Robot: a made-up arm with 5 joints.
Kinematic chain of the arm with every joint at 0, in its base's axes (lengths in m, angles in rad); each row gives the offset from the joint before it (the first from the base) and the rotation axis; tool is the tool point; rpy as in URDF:
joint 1: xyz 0 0 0.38 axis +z
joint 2: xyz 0 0 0 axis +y
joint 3: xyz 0.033 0 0.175 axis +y
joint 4: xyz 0.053 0 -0.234 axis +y
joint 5: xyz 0.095 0 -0.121 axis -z
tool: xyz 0 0 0 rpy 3.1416 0 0
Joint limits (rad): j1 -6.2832..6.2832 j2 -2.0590..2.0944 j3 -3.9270..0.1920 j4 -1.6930..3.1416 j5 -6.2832..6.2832
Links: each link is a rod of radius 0.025 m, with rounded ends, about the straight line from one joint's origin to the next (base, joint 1, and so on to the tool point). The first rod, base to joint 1, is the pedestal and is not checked.
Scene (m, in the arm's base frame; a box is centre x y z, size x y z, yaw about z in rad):
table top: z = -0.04
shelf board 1: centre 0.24 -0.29 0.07 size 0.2 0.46 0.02 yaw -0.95
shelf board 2: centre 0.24 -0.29 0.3 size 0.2 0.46 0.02 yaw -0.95
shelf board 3: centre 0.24 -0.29 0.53 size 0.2 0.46 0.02 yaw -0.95
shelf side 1: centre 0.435 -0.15 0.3 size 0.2 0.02 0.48 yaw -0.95
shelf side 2: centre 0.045 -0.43 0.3 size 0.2 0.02 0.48 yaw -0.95
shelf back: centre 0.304 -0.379 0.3 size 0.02 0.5 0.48 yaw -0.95
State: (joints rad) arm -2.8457 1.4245 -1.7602 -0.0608 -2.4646
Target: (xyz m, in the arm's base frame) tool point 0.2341 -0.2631 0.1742
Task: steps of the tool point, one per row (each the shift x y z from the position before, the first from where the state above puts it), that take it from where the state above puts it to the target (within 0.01 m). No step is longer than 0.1 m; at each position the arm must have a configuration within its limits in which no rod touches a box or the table.
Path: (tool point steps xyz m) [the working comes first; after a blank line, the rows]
Joints at the target: -0.8437 0.7964 -0.8683 -0.3241 -2.4646
Straight joint move there: touches shelf side 2.

1: 0.0292 -0.0599 0.0435
2: 0.0460 -0.0483 0.0416
3: 0.0582 -0.0323 0.0372
4: 0.0647 -0.0142 0.0307
5: 0.0650 0.0041 0.0224
6: 0.0595 0.0204 0.0130
7: 0.0498 0.0327 0.0028
8: 0.0590 0.0011 -0.0275
9: 0.0542 0.0195 -0.0282
10: 0.0429 0.0351 -0.0282
11: 0.0266 0.0456 -0.0276
12: 0.0375 -0.0453 -0.0057
13: 0.0333 -0.0467 0.0000
14: 0.0285 -0.0468 0.0057

